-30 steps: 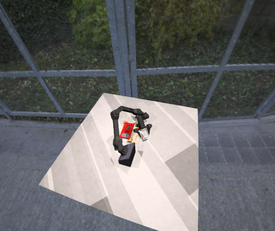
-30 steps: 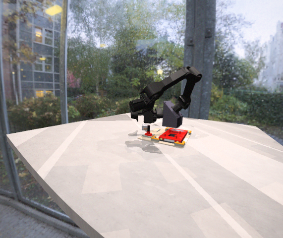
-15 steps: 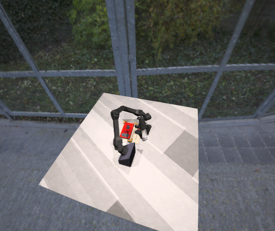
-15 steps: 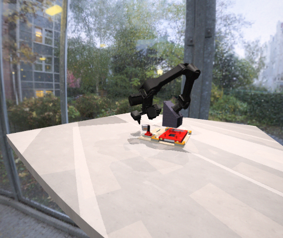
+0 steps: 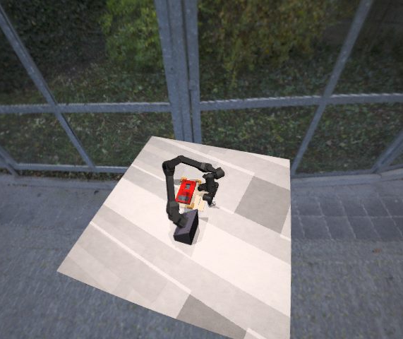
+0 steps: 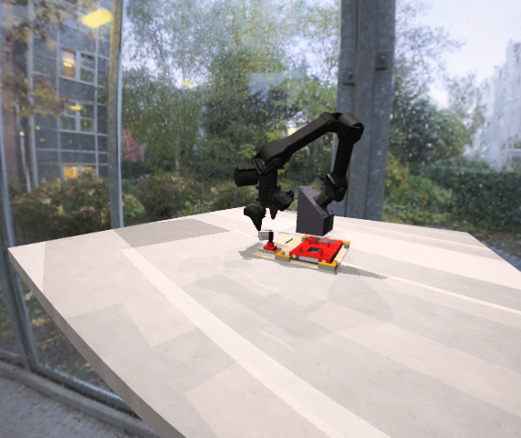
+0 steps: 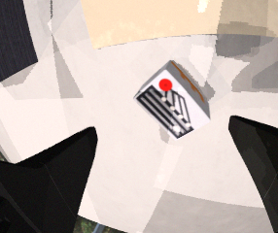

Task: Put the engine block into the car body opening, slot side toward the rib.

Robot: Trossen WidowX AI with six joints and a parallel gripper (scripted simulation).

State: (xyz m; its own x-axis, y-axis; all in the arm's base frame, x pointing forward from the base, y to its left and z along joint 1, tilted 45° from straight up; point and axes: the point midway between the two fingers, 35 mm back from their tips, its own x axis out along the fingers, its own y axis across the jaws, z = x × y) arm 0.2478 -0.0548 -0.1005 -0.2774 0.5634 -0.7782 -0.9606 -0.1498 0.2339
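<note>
The engine block lies 40 mm below my gripper tip. Also, from my gripper tip: black peg: 120 mm ahead, 90 mm to the left, 10 mm below.
</note>
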